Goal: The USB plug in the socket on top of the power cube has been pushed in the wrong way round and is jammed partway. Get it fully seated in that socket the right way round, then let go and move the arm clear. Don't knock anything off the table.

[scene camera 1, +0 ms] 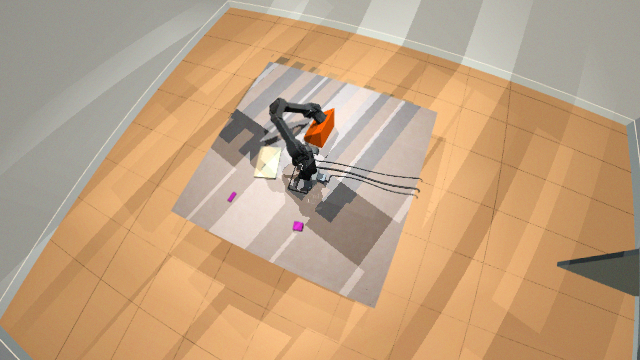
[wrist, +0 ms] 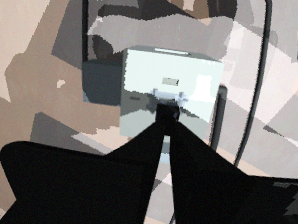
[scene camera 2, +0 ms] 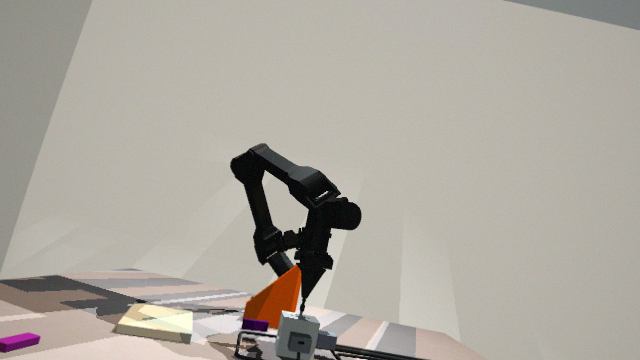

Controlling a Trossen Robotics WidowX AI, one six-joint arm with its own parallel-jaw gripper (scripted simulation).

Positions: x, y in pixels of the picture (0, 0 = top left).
Labels:
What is the gripper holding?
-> A dark USB plug.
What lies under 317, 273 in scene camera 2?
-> The gripper.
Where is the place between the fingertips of the gripper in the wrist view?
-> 167, 127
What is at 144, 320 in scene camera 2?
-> A cream pad.

